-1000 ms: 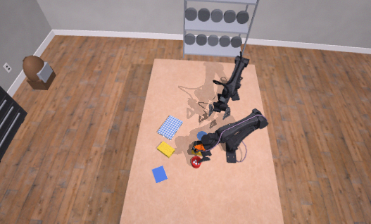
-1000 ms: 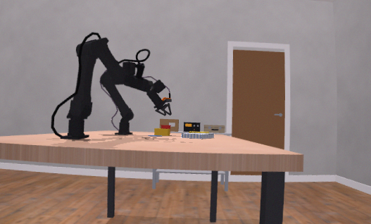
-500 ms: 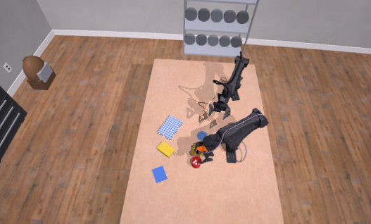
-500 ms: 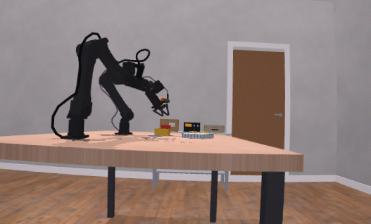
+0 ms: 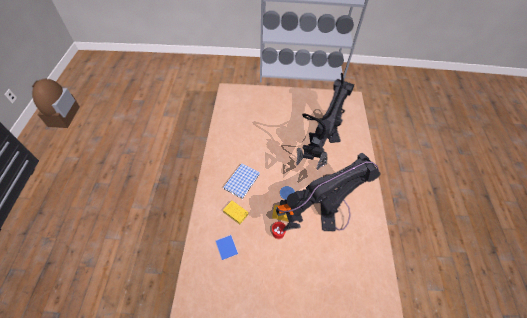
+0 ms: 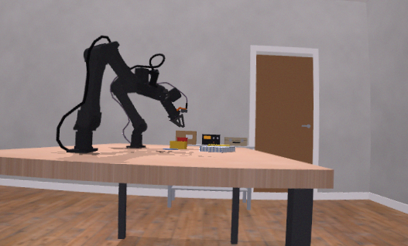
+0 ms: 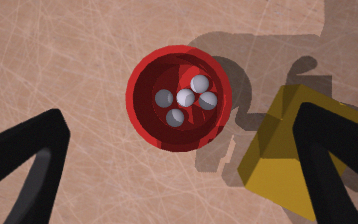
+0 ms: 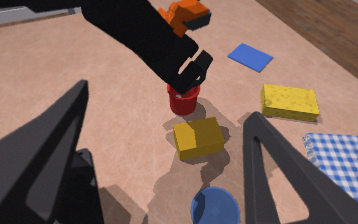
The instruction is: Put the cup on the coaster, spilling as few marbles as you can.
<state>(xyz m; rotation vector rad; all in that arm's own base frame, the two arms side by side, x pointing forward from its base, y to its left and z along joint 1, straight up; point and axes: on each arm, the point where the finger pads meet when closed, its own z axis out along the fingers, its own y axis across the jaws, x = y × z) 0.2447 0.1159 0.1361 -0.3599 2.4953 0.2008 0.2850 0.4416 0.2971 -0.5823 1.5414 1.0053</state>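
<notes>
Now: left hand 100 mm above the red cup, 10 mm to the right of it and 10 mm short of it. The rest, counted from my left hand: blue square (240 mm ahead, 130 mm below, 120 mm to the left).
</notes>
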